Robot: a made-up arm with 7 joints. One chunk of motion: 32 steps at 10 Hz.
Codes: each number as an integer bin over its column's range. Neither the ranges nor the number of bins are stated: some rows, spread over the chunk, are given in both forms.
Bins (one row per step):
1: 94 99 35 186 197 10
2: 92 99 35 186 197 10
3: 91 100 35 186 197 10
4: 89 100 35 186 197 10
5: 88 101 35 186 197 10
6: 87 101 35 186 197 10
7: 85 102 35 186 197 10
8: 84 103 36 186 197 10
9: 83 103 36 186 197 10
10: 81 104 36 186 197 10
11: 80 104 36 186 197 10
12: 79 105 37 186 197 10
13: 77 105 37 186 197 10
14: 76 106 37 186 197 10
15: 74 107 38 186 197 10
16: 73 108 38 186 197 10
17: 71 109 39 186 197 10
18: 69 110 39 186 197 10
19: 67 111 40 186 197 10
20: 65 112 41 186 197 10
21: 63 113 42 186 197 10
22: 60 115 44 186 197 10
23: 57 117 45 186 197 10
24: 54 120 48 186 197 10
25: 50 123 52 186 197 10
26: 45 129 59 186 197 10
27: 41 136 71 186 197 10
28: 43 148 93 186 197 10
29: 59 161 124 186 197 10
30: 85 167 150 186 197 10
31: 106 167 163 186 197 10
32: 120 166 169 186 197 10
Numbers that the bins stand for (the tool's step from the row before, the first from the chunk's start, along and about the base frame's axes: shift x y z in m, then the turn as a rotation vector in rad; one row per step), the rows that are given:
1: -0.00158 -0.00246 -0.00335 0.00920 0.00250 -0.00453
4: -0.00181 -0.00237 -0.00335 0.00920 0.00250 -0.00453
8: -0.00205 -0.00211 -0.00331 0.00920 0.00250 -0.00453
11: -0.00224 -0.00203 -0.00331 0.00920 0.00250 -0.00453
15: -0.00252 -0.00177 -0.00321 0.00920 0.00250 -0.00453
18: -0.00275 -0.00151 -0.00316 0.00920 0.00250 -0.00453
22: -0.00318 -0.00108 -0.00293 0.00920 0.00250 -0.00453
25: -0.00365 -0.00039 -0.00255 0.00920 0.00250 -0.00453
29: -0.00322 0.00289 0.00084 0.00920 0.00250 -0.00453
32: -0.00035 0.00332 0.00295 0.00920 0.00250 -0.00453
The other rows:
2: -0.00167 -0.00246 -0.00335 0.00920 0.00250 -0.00453
3: -0.00172 -0.00237 -0.00335 0.00920 0.00250 -0.00453
5: -0.00186 -0.00229 -0.00335 0.00920 0.00250 -0.00453
6: -0.00191 -0.00229 -0.00335 0.00920 0.00250 -0.00453
7: -0.00200 -0.00220 -0.00335 0.00920 0.00250 -0.00453
9: -0.00209 -0.00211 -0.00331 0.00920 0.00250 -0.00453
10: -0.00219 -0.00203 -0.00331 0.00920 0.00250 -0.00453
12: -0.00228 -0.00194 -0.00326 0.00920 0.00250 -0.00453
13: -0.00238 -0.00194 -0.00326 0.00920 0.00250 -0.00453
14: -0.00242 -0.00185 -0.00326 0.00920 0.00250 -0.00453
16: -0.00256 -0.00168 -0.00321 0.00920 0.00250 -0.00453
17: -0.00266 -0.00160 -0.00316 0.00920 0.00250 -0.00453
19: -0.00285 -0.00142 -0.00312 0.00920 0.00250 -0.00453
20: -0.00294 -0.00134 -0.00307 0.00920 0.00250 -0.00453
21: -0.00304 -0.00125 -0.00302 0.00920 0.00250 -0.00453
23: -0.00332 -0.00091 -0.00288 0.00920 0.00250 -0.00453
24: -0.00346 -0.00065 -0.00274 0.00920 0.00250 -0.00453
26: -0.00388 0.00013 -0.00222 0.00920 0.00250 -0.00453
27: -0.00407 0.00073 -0.00166 0.00920 0.00250 -0.00453
28: -0.00398 0.00177 -0.00062 0.00920 0.00250 -0.00453
30: -0.00200 0.00341 0.00206 0.00920 0.00250 -0.00453
31: -0.00101 0.00341 0.00267 0.00920 0.00250 -0.00453

